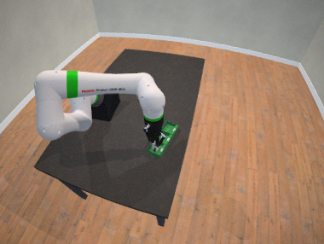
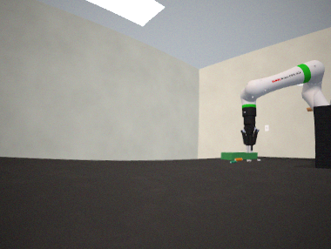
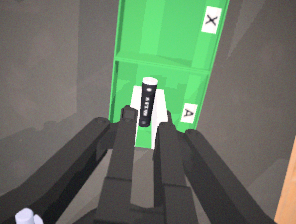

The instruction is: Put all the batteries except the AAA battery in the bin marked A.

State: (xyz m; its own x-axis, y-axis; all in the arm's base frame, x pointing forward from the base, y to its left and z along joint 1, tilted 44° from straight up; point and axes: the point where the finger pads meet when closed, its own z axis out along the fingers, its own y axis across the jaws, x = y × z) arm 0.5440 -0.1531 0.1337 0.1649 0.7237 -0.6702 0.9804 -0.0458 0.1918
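Right now the black battery is 30 mm below my hand. The rest, counted from my hand: white battery 210 mm to the left, 100 mm behind, 50 mm below; then green bin 80 mm to the left, 30 mm below, 20 mm ahead; then white nut 110 mm to the left, 110 mm behind, 50 mm below.
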